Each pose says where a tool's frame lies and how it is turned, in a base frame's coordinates. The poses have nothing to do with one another.
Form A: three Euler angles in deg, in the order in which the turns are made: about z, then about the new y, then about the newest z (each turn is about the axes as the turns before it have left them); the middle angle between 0 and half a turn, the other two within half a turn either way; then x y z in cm.
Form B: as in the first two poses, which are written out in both.
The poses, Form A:
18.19, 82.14, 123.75, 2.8, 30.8, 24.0
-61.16, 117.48, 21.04, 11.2, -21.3, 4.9
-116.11, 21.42, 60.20, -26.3, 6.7, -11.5
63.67, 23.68, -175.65, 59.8, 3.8, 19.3
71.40, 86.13, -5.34, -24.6, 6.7, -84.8
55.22, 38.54, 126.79, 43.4, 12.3, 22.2
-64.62, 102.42, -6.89, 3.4, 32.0, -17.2
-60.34, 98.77, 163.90, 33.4, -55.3, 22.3
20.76, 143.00, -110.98, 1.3, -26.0, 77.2
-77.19, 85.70, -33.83, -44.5, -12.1, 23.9
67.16, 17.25, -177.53, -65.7, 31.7, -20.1
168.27, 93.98, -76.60, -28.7, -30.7, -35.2
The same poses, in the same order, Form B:
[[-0.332, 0.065, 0.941, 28], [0.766, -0.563, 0.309, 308], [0.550, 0.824, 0.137, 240], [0, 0, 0, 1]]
[[0.107, 0.897, 0.428, 112], [0.550, 0.305, -0.777, -213], [-0.828, 0.319, -0.461, 49], [0, 0, 0, 1]]
[[0.576, 0.802, -0.161, -263], [-0.797, 0.507, -0.328, 67], [-0.181, 0.317, 0.931, -115], [0, 0, 0, 1]]
[[-0.337, 0.924, 0.178, 598], [-0.852, -0.380, 0.360, 38], [0.400, -0.030, 0.916, 193], [0, 0, 0, 1]]
[[0.110, -0.942, 0.318, -246], [0.034, 0.324, 0.946, 67], [-0.993, -0.093, 0.067, -848], [0, 0, 0, 1]]
[[-0.925, 0.135, 0.355, 434], [0.072, -0.856, 0.512, 123], [0.373, 0.499, 0.782, 222], [0, 0, 0, 1]]
[[-0.200, 0.886, 0.419, 34], [0.141, 0.449, -0.882, 320], [-0.970, -0.117, -0.215, -172], [0, 0, 0, 1]]
[[0.313, -0.814, 0.489, 334], [0.010, -0.512, -0.859, -553], [0.950, 0.274, -0.152, 223], [0, 0, 0, 1]]
[[0.598, -0.570, 0.563, 13], [-0.772, -0.599, 0.213, -260], [0.215, -0.562, -0.799, 772], [0, 0, 0, 1]]
[[-0.529, 0.819, 0.221, -445], [-0.184, 0.143, -0.972, -121], [-0.828, -0.555, 0.075, 239], [0, 0, 0, 1]]
[[-0.331, 0.937, 0.115, -657], [-0.896, -0.350, 0.273, 317], [0.296, -0.013, 0.955, -201], [0, 0, 0, 1]]
[[0.214, 0.019, -0.977, -287], [0.949, -0.241, 0.203, -307], [-0.231, -0.970, -0.069, -352], [0, 0, 0, 1]]

